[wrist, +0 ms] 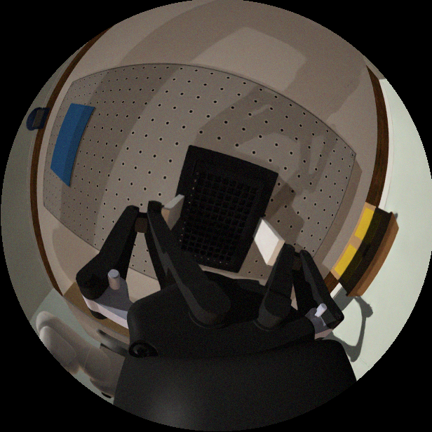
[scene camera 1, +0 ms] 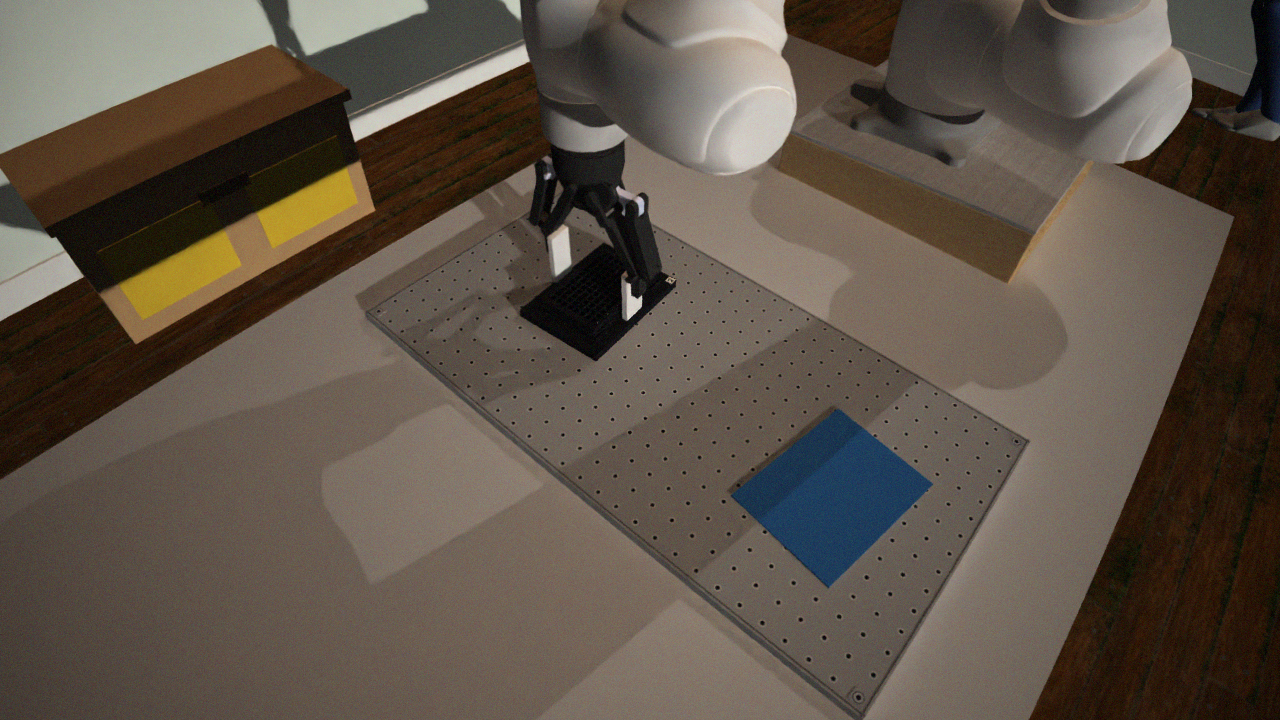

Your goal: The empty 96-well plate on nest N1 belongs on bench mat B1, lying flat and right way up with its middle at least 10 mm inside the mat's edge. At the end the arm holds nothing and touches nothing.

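Places are measured from the arm's base along level axes (x ahead, y left, z up), in metres.
Pixels of known places: gripper, fingertip midpoint: [scene camera 1: 596, 293]; arm's base at its link origin: [scene camera 1: 926, 124].
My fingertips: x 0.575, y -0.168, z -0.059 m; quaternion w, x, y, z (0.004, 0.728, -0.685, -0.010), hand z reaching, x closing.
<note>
Ahead of a thing's pixels: the offset from my fingertips to its middle. "*": to the spot under its first point. Level surfaces: height alone.
The black 96-well plate {0.002 m back, 0.004 m left, 0.007 m up} [scene camera 1: 580, 300] [wrist: 220, 212] lies flat in the black nest N1 {* 0.068 m back, 0.052 m left, 0.000 m up} [scene camera 1: 663, 284] [wrist: 234, 158], near the far left end of the perforated board. Where plate and nest meet is hard to tell, as both are black. My gripper [scene camera 1: 595, 274] [wrist: 219, 216] is open, with its white finger pads low on two opposite sides of the plate. Nothing is held between them. Whether a pad touches the plate or nest I cannot tell. The blue bench mat B1 {0.010 m down} [scene camera 1: 841, 501] [wrist: 70, 145] lies bare on the board's other end.
The grey perforated board {0.012 m down} [scene camera 1: 680, 376] [wrist: 150, 120] carries nest and mat on a pale table {0.025 m down} [scene camera 1: 223, 555]. A brown-topped cabinet with yellow panels [scene camera 1: 196, 134] [wrist: 382, 255] stands at the left in the scene view. The robot's base plinth [scene camera 1: 904, 205] stands behind the board.
</note>
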